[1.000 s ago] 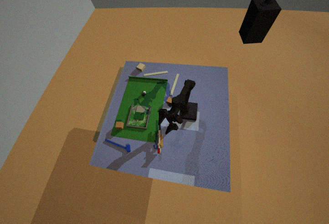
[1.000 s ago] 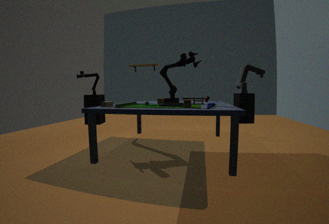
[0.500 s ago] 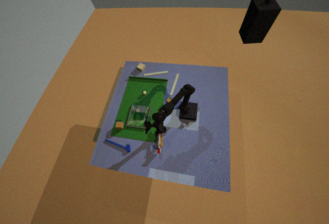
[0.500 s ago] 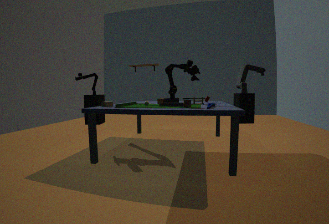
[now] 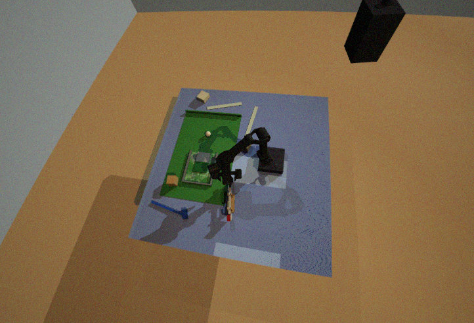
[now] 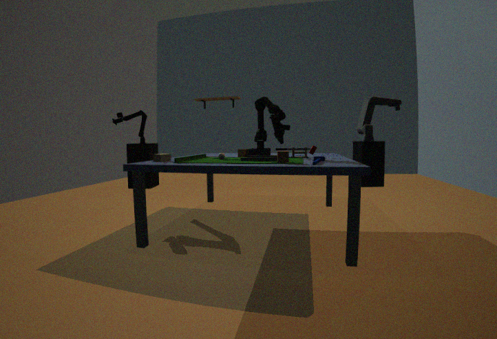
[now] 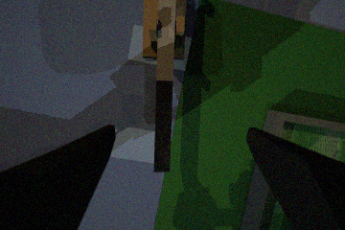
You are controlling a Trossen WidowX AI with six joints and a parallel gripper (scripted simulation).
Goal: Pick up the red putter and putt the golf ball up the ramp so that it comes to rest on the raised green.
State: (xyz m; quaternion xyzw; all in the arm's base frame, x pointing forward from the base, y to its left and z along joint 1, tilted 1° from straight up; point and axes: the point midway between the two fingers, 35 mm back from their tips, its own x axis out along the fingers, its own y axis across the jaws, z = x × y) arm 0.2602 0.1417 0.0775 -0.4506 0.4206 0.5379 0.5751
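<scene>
My gripper tip is 1 cm past the red putter, 11 cm to the right of it and 4 cm above it. Also, from my gripper tip: green mat: 20 cm ahead, 26 cm to the right, 10 cm below; blue putter: 41 cm ahead, 15 cm to the left, 9 cm below; wooden rack: 1 cm behind, 13 cm to the left, 7 cm below.
</scene>
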